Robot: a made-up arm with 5 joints.
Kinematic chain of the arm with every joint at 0, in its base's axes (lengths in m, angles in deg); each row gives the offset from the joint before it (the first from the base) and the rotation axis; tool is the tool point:
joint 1: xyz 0 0 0.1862 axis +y
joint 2: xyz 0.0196 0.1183 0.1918 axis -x
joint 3: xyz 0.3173 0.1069 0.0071 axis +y
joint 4: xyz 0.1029 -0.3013 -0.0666 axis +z
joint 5: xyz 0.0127 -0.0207 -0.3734 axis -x
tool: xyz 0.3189 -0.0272 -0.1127
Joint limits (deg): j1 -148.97..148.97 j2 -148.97..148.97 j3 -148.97..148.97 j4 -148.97..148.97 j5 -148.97..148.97
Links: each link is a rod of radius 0.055 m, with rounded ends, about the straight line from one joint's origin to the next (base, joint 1, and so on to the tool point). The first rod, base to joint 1, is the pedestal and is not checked.
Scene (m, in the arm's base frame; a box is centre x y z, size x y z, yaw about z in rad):
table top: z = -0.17
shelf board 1: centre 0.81 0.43 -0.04 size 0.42 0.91 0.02 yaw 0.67
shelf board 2: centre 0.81 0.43 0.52 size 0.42 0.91 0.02 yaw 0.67
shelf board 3: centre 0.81 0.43 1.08 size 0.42 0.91 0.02 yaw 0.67
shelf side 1: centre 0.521 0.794 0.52 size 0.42 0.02 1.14 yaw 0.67
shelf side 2: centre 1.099 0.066 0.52 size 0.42 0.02 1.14 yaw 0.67
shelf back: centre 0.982 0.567 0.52 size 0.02 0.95 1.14 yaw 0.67
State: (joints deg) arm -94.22 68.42 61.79 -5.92 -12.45
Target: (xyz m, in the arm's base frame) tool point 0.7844 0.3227 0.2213
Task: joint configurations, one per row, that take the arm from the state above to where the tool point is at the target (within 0.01 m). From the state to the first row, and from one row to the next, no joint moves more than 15 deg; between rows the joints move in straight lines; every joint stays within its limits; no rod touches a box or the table.
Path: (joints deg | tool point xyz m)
1: -85.65 53.80 54.39 -3.94 -12.74 | 0.0198 -0.5622 0.3217
2: -77.08 39.19 46.98 -1.96 -13.03 | 0.2441 -0.4935 0.3623
3: -68.52 24.57 39.58 0.01 -13.33 | 0.4453 -0.3680 0.3522
4: -59.95 9.95 32.17 1.99 -13.62 | 0.6010 -0.2022 0.3111
5: -51.38 -4.67 24.77 3.97 -13.91 | 0.7033 -0.0171 0.2631
6: -42.81 -19.28 17.36 5.95 -14.20 | 0.7588 0.1647 0.2293
7: -34.24 -33.90 9.96 7.92 -14.50 | 0.7844 0.3227 0.2212

